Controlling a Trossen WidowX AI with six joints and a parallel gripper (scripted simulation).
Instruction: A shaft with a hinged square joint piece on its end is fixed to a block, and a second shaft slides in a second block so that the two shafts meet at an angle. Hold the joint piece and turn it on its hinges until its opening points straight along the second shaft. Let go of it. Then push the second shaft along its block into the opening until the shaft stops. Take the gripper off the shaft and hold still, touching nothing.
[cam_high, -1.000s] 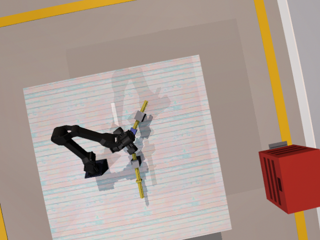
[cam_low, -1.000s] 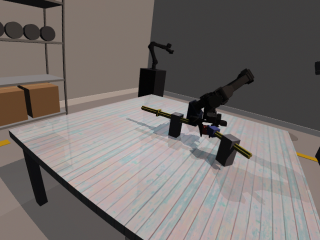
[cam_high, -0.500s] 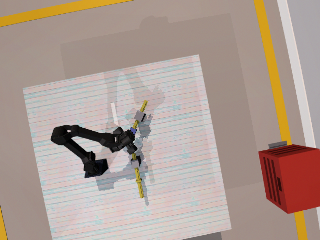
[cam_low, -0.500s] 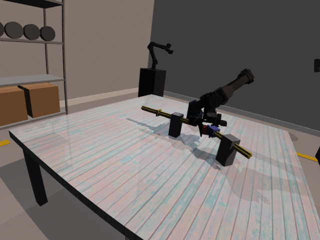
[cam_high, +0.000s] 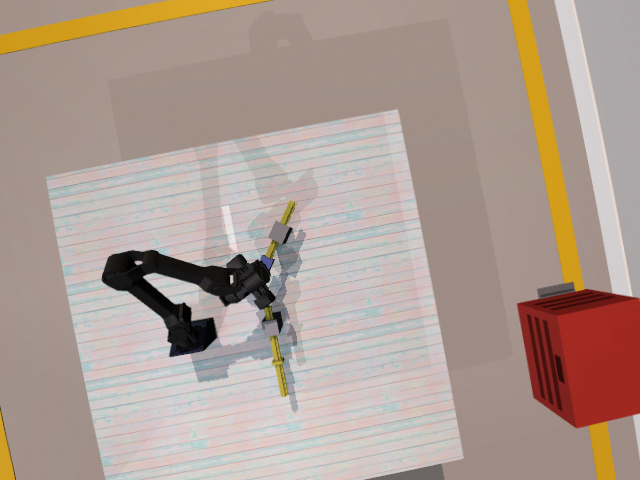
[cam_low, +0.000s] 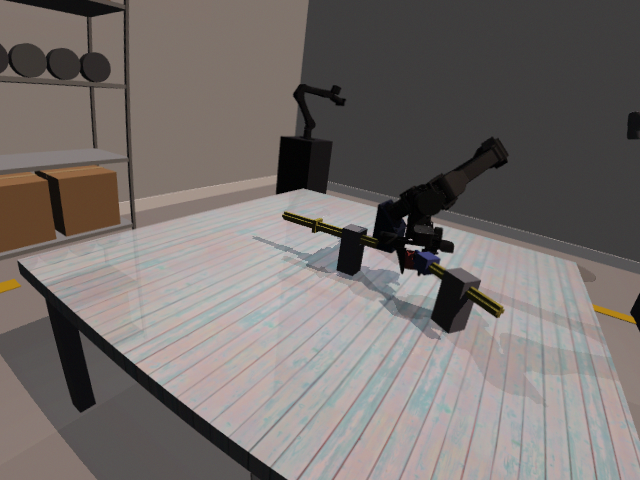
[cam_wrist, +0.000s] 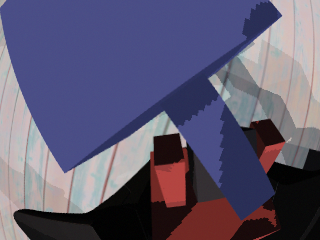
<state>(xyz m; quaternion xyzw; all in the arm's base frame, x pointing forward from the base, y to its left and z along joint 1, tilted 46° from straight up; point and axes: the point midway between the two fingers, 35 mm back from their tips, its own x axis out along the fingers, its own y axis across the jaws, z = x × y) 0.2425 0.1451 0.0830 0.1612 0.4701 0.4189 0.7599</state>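
The red joint piece is 4 cm above my gripper tip and 1 cm behind it.
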